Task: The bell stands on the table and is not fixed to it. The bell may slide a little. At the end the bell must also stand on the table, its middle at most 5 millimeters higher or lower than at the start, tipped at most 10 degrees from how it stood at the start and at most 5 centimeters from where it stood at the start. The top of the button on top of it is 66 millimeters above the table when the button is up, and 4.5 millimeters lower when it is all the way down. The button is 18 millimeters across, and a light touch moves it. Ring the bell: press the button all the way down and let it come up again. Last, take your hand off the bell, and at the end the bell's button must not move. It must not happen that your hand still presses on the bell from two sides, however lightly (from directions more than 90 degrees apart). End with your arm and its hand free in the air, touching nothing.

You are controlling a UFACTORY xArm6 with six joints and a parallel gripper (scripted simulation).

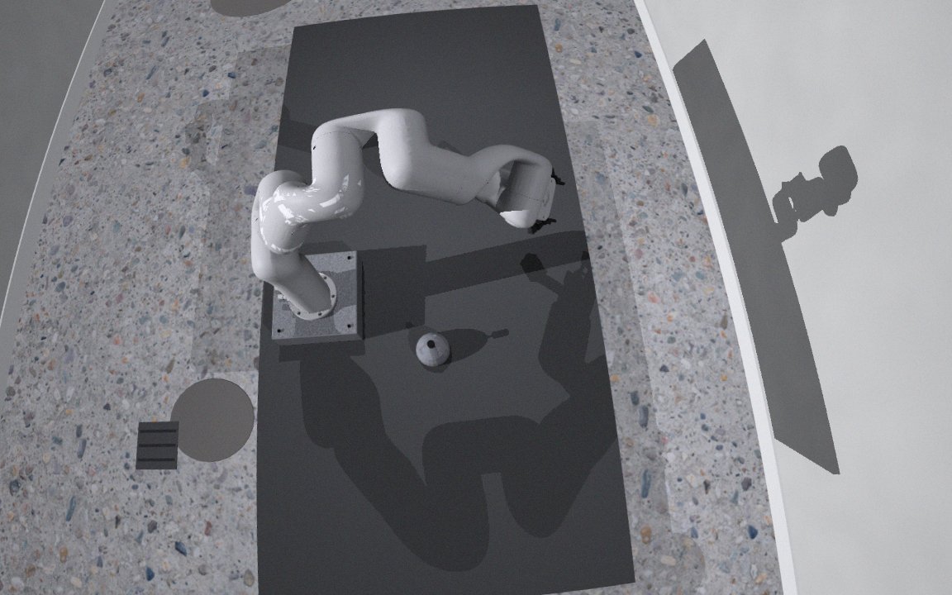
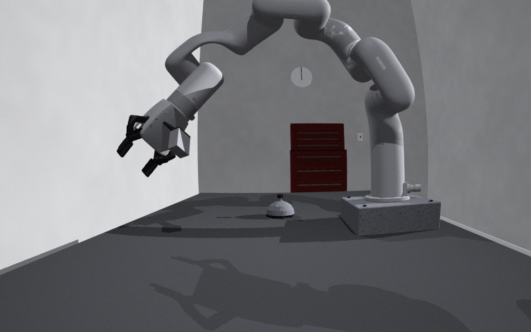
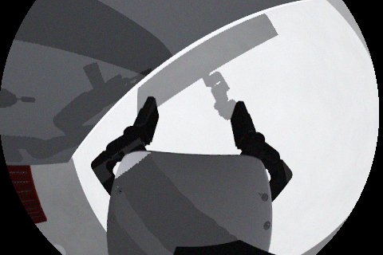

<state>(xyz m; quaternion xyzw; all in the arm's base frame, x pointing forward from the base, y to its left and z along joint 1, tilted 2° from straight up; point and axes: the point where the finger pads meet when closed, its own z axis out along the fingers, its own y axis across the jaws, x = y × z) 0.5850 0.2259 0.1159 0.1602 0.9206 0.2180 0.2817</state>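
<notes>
The dark button is 33 cm to the right of my hand, 28 cm behind it and 12 cm below it. From my hand the other things lie so: bell (33 cm to the right, 28 cm behind, 13 cm below).
</notes>
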